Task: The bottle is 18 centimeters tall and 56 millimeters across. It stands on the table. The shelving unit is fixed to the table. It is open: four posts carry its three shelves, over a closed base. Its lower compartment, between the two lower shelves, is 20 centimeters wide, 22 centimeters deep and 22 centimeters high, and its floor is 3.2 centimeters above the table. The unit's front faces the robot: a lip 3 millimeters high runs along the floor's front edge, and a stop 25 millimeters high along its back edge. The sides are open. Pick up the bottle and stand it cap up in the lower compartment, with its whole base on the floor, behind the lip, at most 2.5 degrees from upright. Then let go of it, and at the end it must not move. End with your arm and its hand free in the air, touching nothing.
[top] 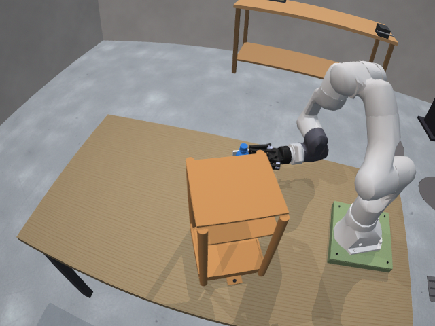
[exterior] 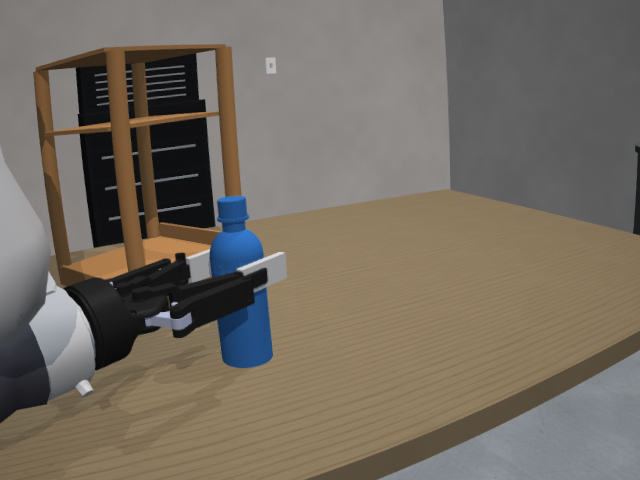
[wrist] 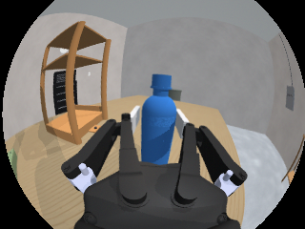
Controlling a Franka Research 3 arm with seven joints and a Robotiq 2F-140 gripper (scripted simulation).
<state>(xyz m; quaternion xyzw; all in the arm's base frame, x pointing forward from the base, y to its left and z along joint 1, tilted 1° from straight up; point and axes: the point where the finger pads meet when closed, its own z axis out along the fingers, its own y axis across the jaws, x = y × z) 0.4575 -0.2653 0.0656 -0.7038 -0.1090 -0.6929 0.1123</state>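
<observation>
Now: hand 10 mm below the blue bottle. From my hand the other things lie so: shelving unit 360 mm to the left, 80 mm above, 10 mm ahead.
</observation>
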